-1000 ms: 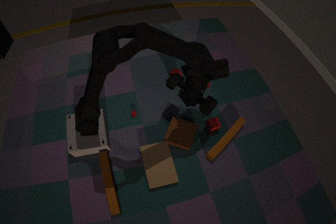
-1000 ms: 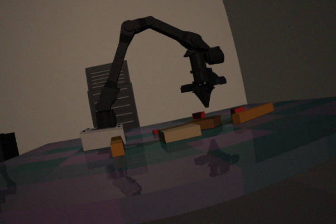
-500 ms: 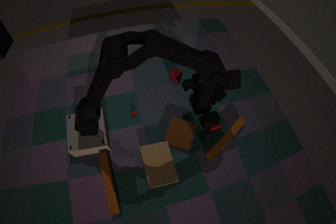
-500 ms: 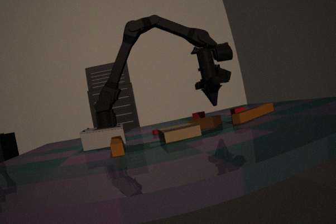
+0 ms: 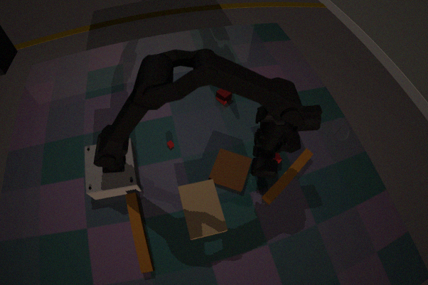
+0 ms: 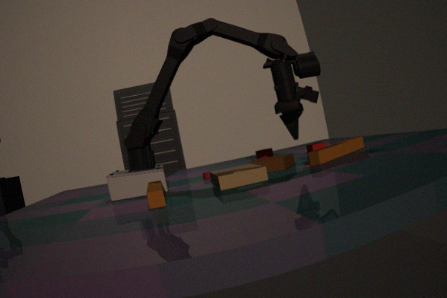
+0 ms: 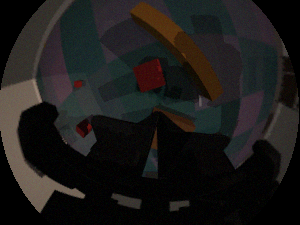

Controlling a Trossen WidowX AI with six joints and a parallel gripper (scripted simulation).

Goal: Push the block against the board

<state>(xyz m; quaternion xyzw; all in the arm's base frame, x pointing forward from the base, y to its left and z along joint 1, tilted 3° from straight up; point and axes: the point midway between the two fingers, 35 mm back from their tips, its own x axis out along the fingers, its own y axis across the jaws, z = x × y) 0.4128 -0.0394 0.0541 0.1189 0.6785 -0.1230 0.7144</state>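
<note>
Right now the brown square block is 80 mm behind my gripper tip, 10 mm to the right of it and 50 mm below it. The rest, counted from my gripper tip: tan board (180 mm behind, 110 mm to the right, 50 mm below).
</note>
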